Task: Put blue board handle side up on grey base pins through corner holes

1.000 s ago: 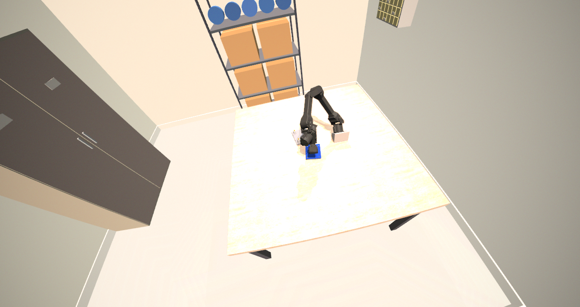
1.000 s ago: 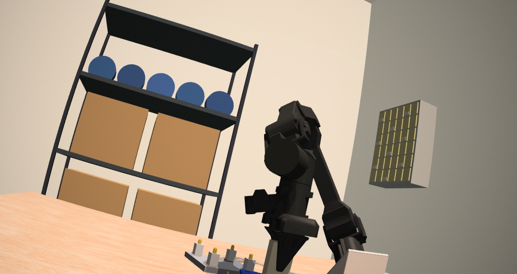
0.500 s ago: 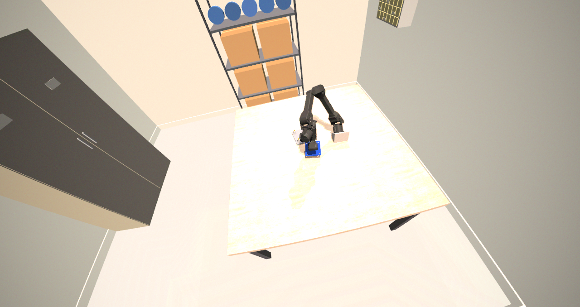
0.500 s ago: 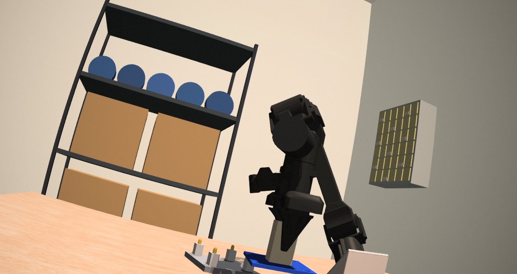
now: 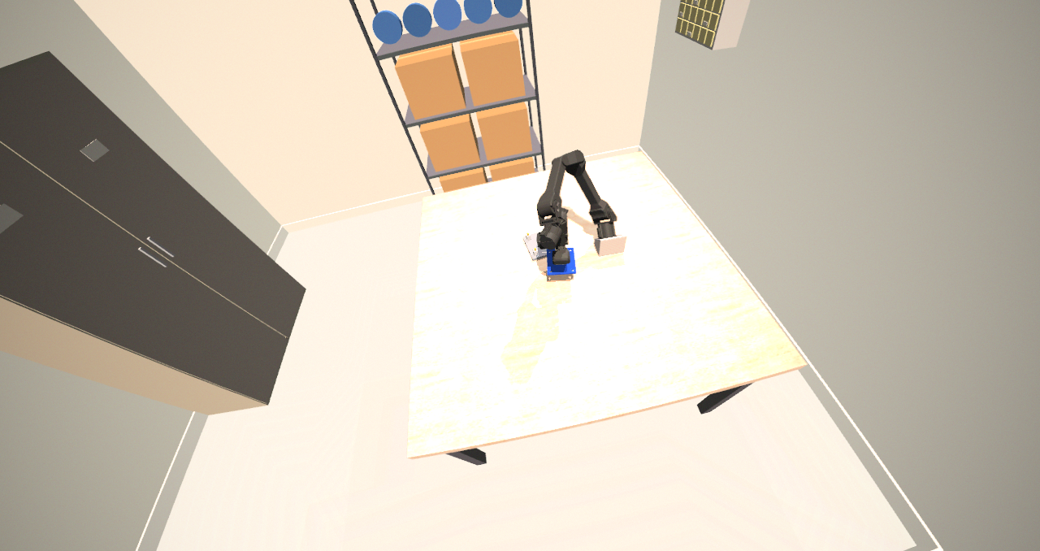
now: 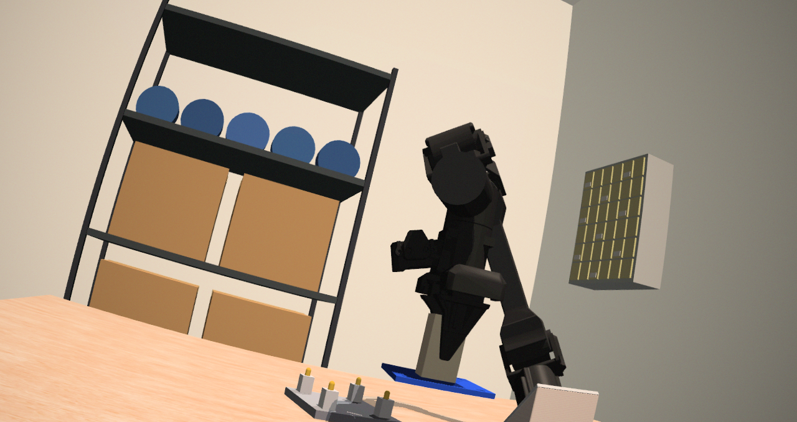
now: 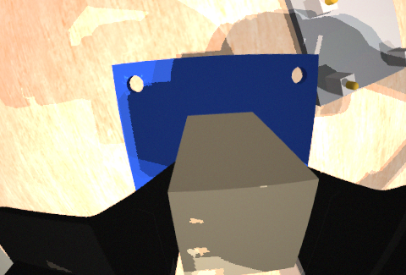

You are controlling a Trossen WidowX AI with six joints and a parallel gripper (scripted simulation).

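The grey base is 60 mm ahead of my gripper tip, 180 mm to the right of it and 110 mm below it. From my gripper tip the other things lie so: blue board (10 mm below).
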